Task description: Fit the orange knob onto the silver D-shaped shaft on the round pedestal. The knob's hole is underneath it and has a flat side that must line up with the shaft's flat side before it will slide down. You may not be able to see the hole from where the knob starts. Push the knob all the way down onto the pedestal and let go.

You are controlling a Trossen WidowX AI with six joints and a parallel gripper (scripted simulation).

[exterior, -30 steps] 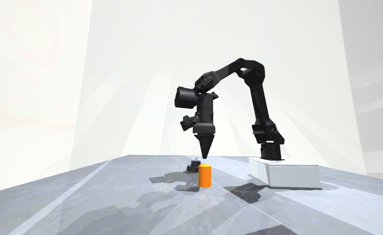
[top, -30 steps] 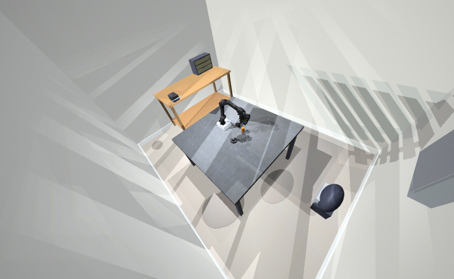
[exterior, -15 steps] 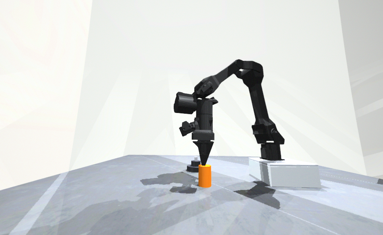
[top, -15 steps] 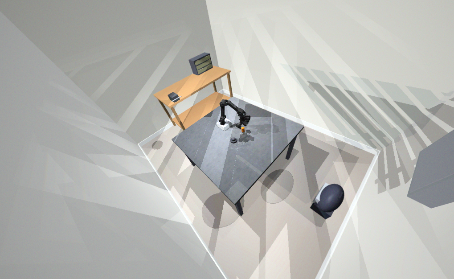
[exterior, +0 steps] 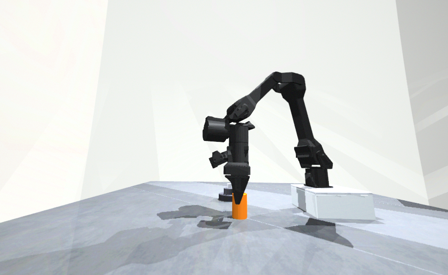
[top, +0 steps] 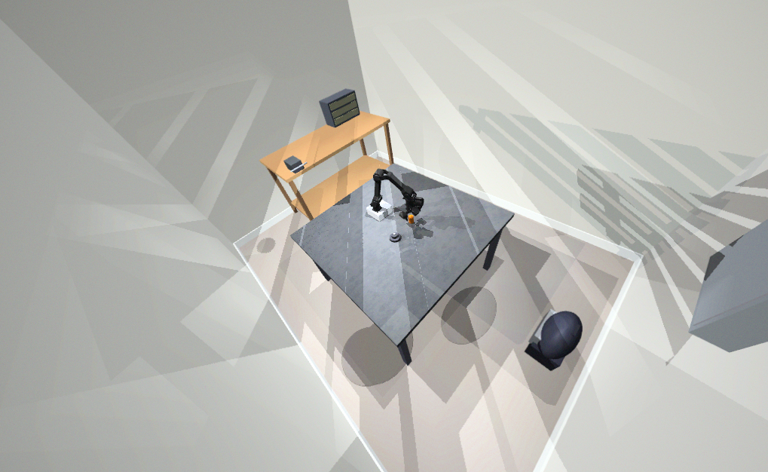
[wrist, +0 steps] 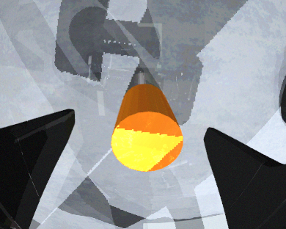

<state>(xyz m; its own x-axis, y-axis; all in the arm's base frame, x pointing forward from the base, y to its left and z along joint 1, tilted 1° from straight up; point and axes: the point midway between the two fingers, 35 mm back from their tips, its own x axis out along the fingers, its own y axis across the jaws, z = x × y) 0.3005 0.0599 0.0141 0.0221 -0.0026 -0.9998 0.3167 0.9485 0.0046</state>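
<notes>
The orange knob is right at my gripper tip. From my gripper tip the other things lie so: round pedestal (20 mm behind, 210 mm to the right, 10 mm below).
</notes>
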